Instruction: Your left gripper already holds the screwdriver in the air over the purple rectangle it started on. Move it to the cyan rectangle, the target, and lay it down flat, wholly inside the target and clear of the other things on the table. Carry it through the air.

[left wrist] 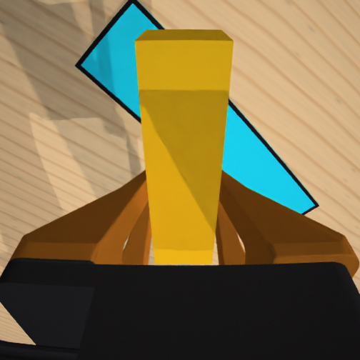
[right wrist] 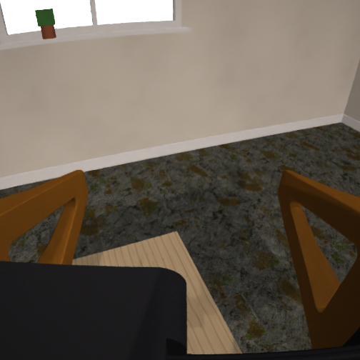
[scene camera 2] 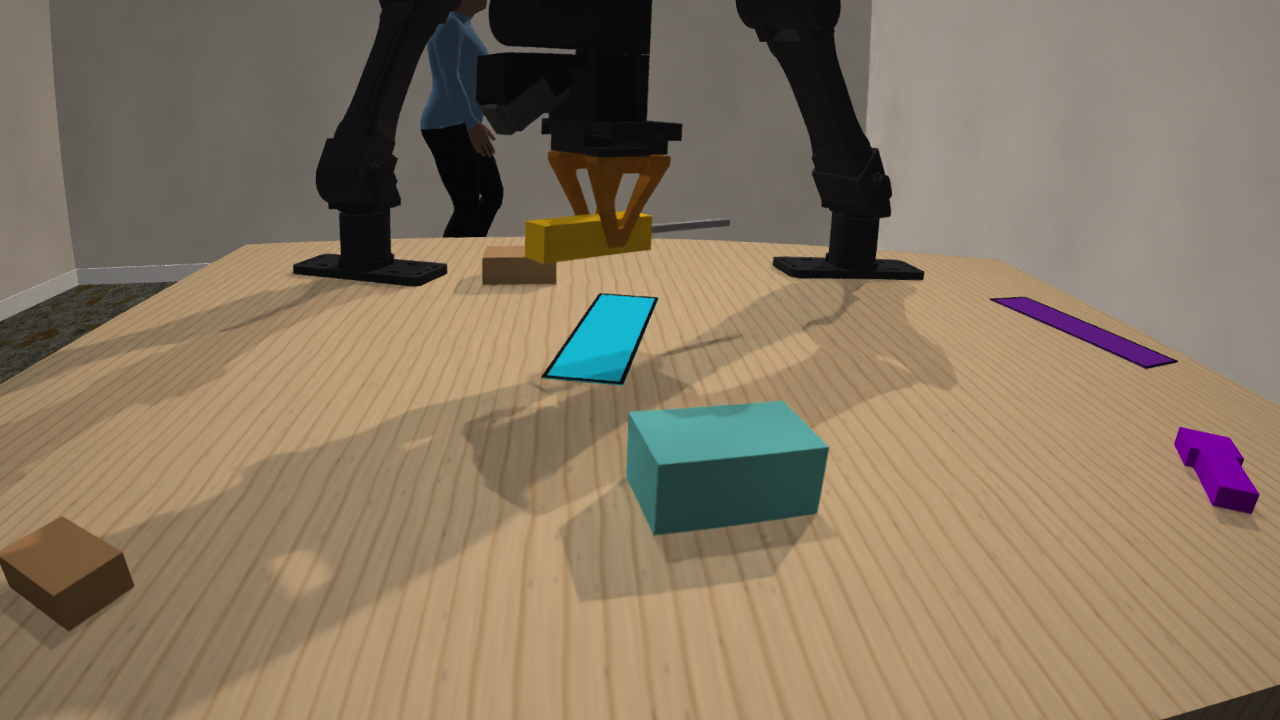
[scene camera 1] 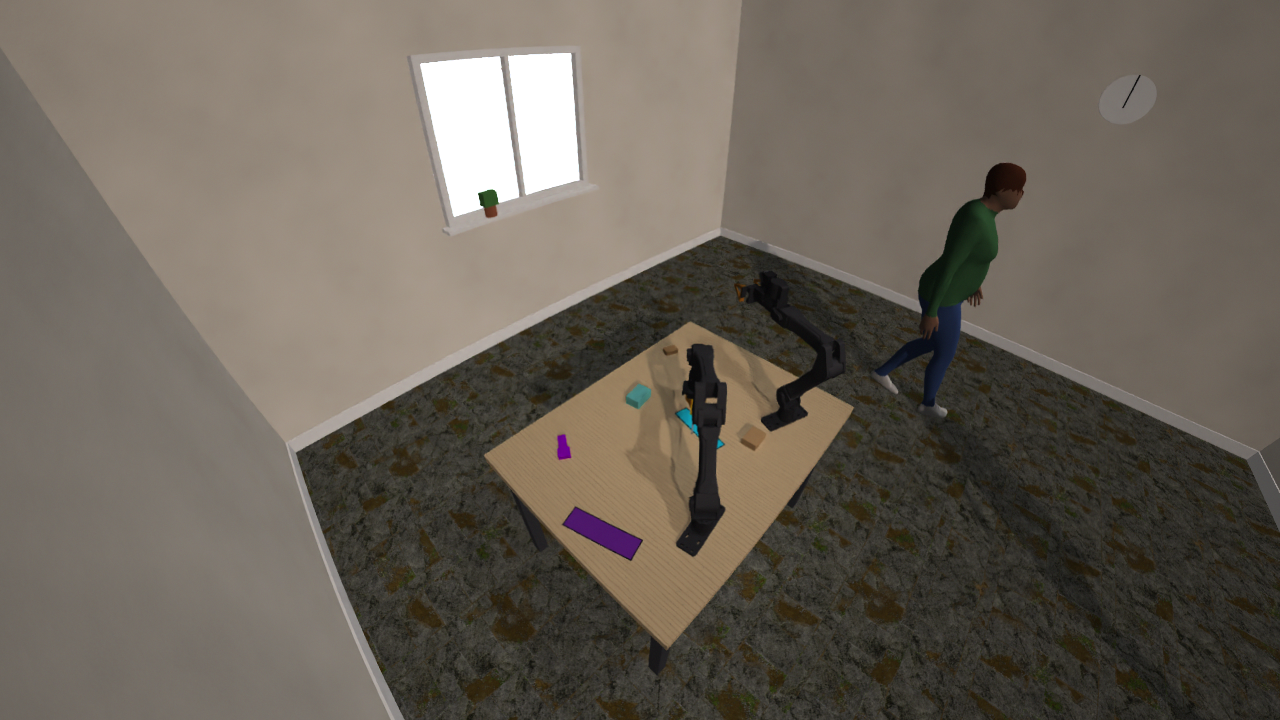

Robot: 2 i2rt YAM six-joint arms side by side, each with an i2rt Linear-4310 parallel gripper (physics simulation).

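Places are measured from the left arm's base along level axes (x right, y ahead, z up), in metres.
Pixels of known places: left gripper, between the fingertips: [scene camera 2: 604,243]; right gripper, between the fingertips: [scene camera 1: 744,282]; left arm's base, origin of its link: [scene camera 2: 850,271] [scene camera 1: 701,527]; right arm's base, origin of its link: [scene camera 2: 366,272] [scene camera 1: 784,417].
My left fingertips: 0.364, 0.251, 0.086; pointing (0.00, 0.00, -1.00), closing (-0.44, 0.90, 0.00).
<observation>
Ahead of a thing's pixels: the offset from my left fingertips to its middle, as dx, dy, dz. "pt": to the spot under its first point.
My left gripper [scene camera 1: 690,404] [scene camera 2: 603,231] [left wrist: 183,179] is shut on the yellow handle of the screwdriver {pt +0.047, +0.039, +0.011} [scene camera 2: 550,240] [left wrist: 184,100] and holds it in the air. In scene camera 2 its grey shaft points to the right; the shaft is hidden in the left wrist view. The cyan rectangle {pt +0.003, +0.030, -0.085} [scene camera 1: 686,418] [scene camera 2: 601,338] [left wrist: 270,175] lies on the table below. In the left wrist view the handle crosses over it at a clear slant, not lined up with its long sides. The purple rectangle {pt -0.563, -0.014, -0.084} [scene camera 1: 602,533] [scene camera 2: 1083,331] has nothing on it. My right gripper [scene camera 1: 741,291] [right wrist: 182,180] is open and empty.
A tan block {+0.051, -0.235, -0.071} [scene camera 1: 752,437] [scene camera 2: 519,265] lies near the cyan rectangle, towards the arm bases. A teal block {-0.022, +0.243, -0.066} [scene camera 1: 637,395] [scene camera 2: 729,470] lies on its other side. A small brown block {+0.318, +0.307, -0.076} [scene camera 1: 670,350] [scene camera 2: 67,573] and a purple T-shaped piece {-0.387, +0.318, -0.078} [scene camera 1: 563,446] [scene camera 2: 1217,468] lie farther off.
</observation>
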